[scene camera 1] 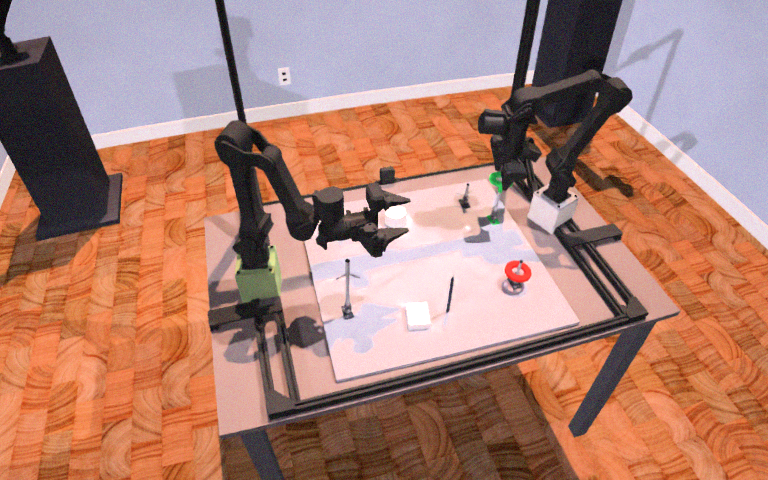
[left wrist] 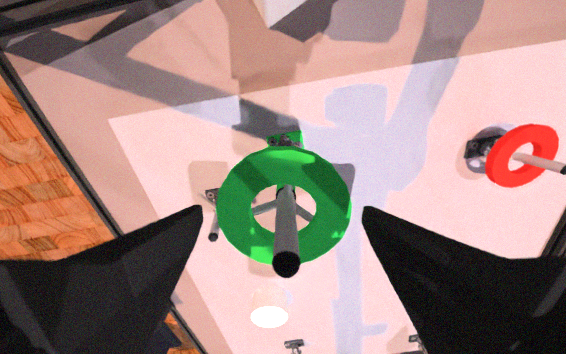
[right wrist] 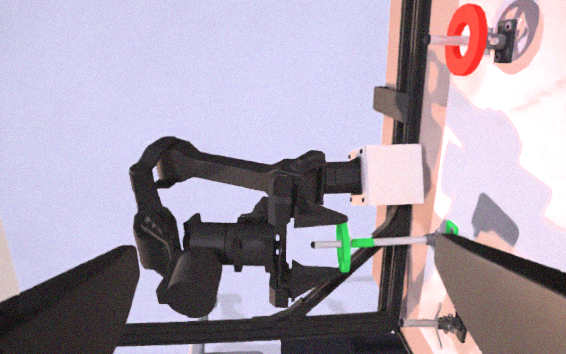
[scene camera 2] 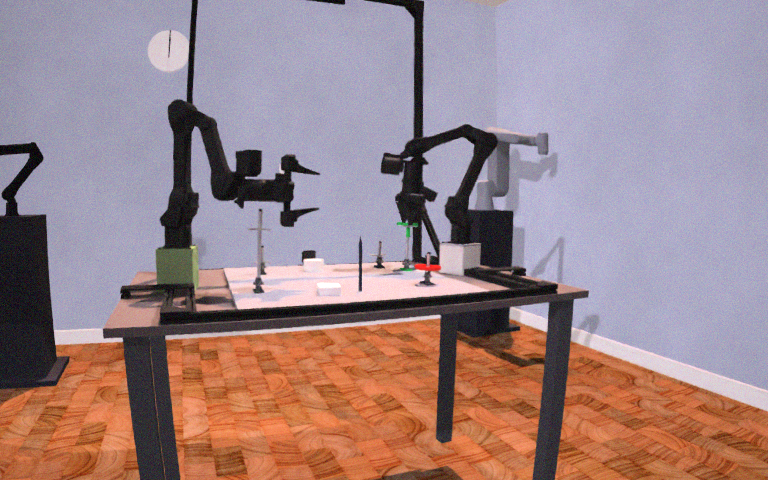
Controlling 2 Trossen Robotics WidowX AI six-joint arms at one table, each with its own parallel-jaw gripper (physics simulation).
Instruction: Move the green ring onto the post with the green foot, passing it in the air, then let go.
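Places are measured from the left arm's base along level axes (x right, y ahead, z up), in centimetres.
Pixels of known places: left gripper, fingertip midpoint: (scene camera 1: 500,180) (left wrist: 284,212) (right wrist: 344,246) (scene camera 2: 406,224); right gripper, fingertip midpoint: (scene camera 1: 409,215) (right wrist: 289,254) (scene camera 2: 319,191); left arm's base, origin of the base link: (scene camera 1: 556,194) (right wrist: 356,177) (scene camera 2: 460,242); right arm's base, origin of the base link: (scene camera 1: 255,259) (scene camera 2: 177,247).
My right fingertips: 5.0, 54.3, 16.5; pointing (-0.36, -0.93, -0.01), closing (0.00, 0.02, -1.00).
Note:
Ahead of a thing's pixels: the offset from my right fingertips to its top centre, as dx, dy, dz. "spot": to the spot under its first point.
The green ring {+5.0, -39.0, -9.6} (scene camera 1: 494,182) (scene camera 2: 399,224) (left wrist: 237,200) (right wrist: 344,262) lies level around the upper part of the post with the green foot (scene camera 1: 496,204) (scene camera 2: 407,249) (left wrist: 286,235) (right wrist: 405,240), at its thin cross arms. The post's tip stands up through the hole. My left gripper (scene camera 1: 504,180) (scene camera 2: 410,219) (left wrist: 284,212) (right wrist: 344,246) points down over this post, open, with gaps between its fingertips and the ring's sides in the left wrist view. It partly hides the ring in scene camera 1. My right gripper (scene camera 1: 407,215) (scene camera 2: 318,191) is open and empty, high above the board, pointing toward the post.
A red ring {-17.2, -24.5, -20.1} (scene camera 1: 517,271) (scene camera 2: 427,267) (left wrist: 500,170) (right wrist: 457,65) sits on a short post at the front right. A tall grey post {spot: +0.8, +17.9, -14.6} (scene camera 1: 347,288) stands front left, a thin black rod {-13.2, -3.3, -11.3} (scene camera 1: 450,295) and white box {-10.4, +4.5, -23.3} (scene camera 1: 417,315) at the front, a white cylinder {+22.5, -13.9, -21.8} (scene camera 1: 395,216) and short post {spot: +14.7, -35.6, -22.5} (scene camera 1: 465,199) behind.

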